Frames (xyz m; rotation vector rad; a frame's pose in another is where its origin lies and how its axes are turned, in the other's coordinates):
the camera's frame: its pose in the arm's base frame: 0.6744 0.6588 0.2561 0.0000 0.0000 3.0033
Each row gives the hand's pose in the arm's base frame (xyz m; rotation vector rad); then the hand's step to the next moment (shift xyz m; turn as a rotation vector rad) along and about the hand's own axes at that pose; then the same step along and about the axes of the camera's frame.
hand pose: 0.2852 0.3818 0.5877 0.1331 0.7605 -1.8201
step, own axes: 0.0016 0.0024 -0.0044 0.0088 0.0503 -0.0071
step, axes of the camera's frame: -0.0002 -0.0007 -0.0052 -0.0404 0.0072 -0.0312
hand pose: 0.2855 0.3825 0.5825 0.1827 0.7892 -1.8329
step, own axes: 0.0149 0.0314 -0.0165 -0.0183 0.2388 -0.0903
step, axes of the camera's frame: -0.0186 0.0056 -0.0332 -0.1916 -0.0471 -0.1630
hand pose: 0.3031 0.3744 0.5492 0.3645 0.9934 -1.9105
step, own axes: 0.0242 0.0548 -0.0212 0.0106 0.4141 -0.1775
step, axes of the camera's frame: -0.0312 0.0077 -0.0548 -0.3084 -0.0690 -0.3213
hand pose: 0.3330 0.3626 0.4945 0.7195 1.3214 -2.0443
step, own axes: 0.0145 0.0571 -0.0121 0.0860 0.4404 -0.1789
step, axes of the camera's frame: -0.0342 0.0057 -0.0491 -0.2798 -0.0434 -0.3914
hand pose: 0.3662 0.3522 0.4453 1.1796 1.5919 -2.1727
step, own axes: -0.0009 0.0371 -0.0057 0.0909 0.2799 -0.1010
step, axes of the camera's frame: -0.0259 0.0066 -0.0264 -0.1482 -0.0226 -0.2726
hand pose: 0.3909 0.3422 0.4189 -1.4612 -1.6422 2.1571
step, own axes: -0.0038 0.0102 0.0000 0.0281 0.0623 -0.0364
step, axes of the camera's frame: -0.0076 0.0055 -0.0055 -0.0364 -0.0199 -0.0654
